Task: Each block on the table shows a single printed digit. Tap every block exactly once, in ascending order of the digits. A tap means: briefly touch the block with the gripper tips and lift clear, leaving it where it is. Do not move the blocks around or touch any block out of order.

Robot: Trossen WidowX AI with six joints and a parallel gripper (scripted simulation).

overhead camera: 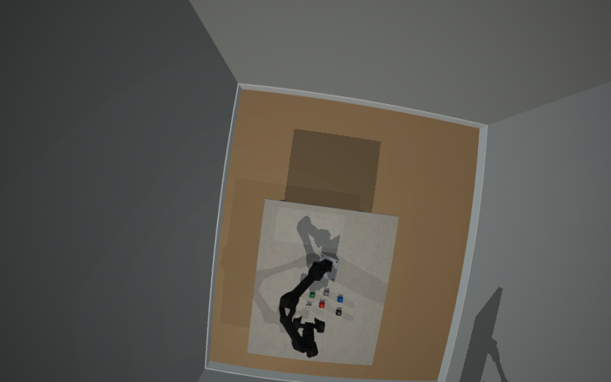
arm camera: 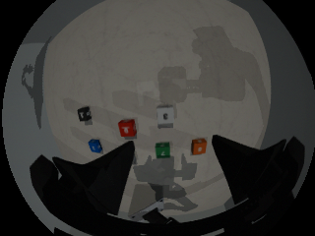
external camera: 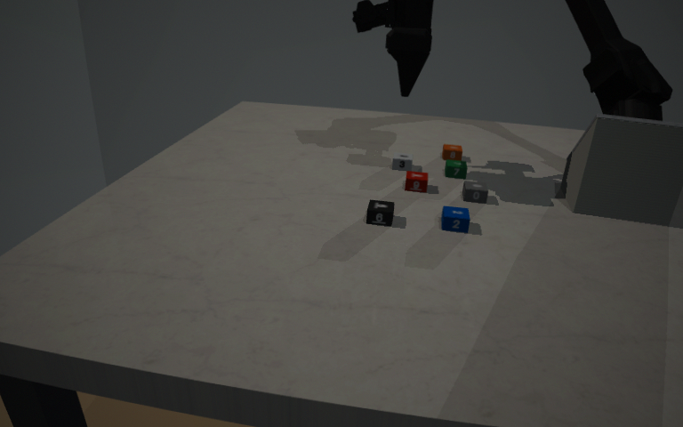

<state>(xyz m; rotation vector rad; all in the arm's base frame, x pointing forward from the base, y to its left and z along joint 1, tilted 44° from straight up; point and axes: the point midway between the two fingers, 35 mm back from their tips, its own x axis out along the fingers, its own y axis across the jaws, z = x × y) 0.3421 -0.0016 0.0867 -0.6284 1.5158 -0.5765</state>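
The grey block is 12 cm behind my gripper tip, 11 cm below it and 10 cm to the left of it. Also, from my gripper tip: white block 11 cm below, 1 cm to the left, 1 cm behind; green block 11 cm below, 9 cm behind, 1 cm to the left; red block 11 cm below, 9 cm to the left, 3 cm behind.
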